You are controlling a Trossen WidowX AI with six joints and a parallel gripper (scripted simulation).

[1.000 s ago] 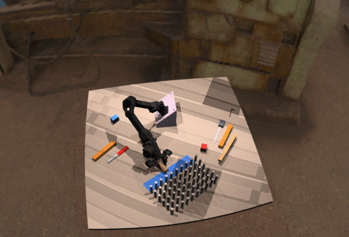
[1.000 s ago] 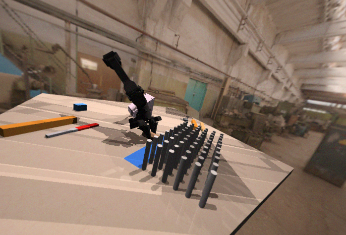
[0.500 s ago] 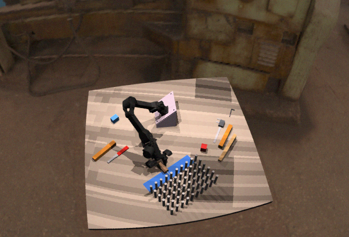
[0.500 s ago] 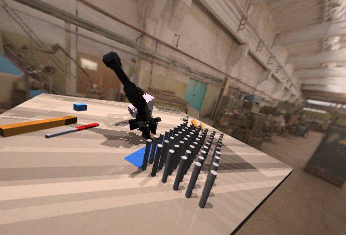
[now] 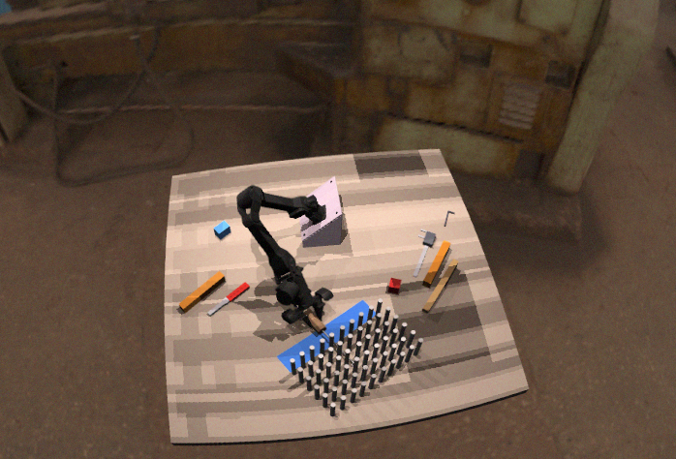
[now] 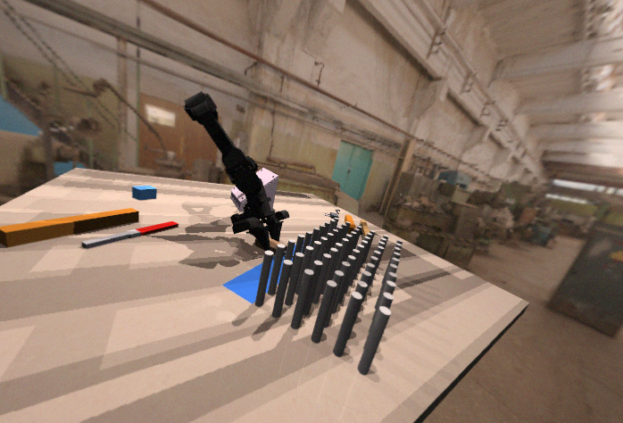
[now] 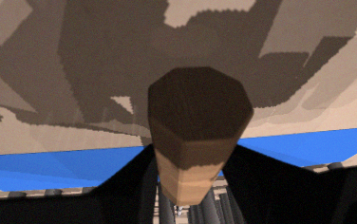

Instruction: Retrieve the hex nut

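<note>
My gripper tip is 4 cm to the right of the blue taped strip, 4 cm short of it and 1 cm above it. The rest, counted from my gripper tip: red-handled tool (33 cm to the right, 10 cm behind, 1 cm below); then red cube (29 cm to the left, 16 cm behind, 1 cm above); then wire hook tool (8 cm ahead, 6 cm to the left).
</note>
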